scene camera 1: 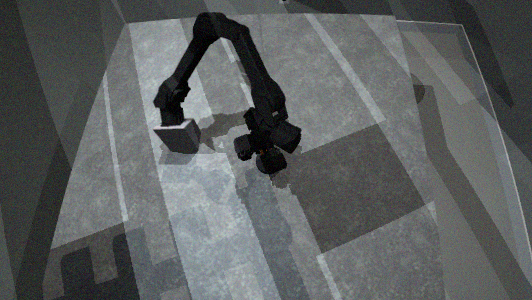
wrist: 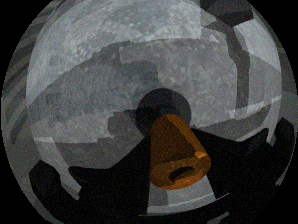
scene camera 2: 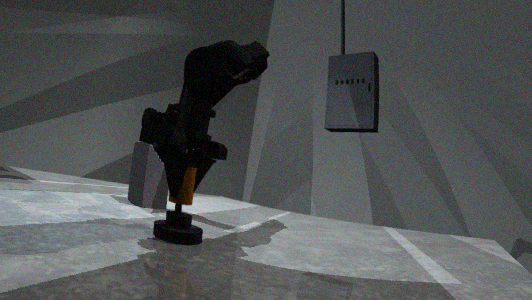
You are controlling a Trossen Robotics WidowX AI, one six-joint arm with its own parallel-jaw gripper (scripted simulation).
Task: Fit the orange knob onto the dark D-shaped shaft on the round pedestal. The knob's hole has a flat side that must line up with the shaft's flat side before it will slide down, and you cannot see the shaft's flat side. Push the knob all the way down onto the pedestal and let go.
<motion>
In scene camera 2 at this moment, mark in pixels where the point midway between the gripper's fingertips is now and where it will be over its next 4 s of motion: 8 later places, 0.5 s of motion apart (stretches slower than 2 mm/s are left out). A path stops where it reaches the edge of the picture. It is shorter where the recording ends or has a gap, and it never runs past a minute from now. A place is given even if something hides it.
The gripper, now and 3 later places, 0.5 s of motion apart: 181,196; 180,200; 179,207; 181,197
</motion>
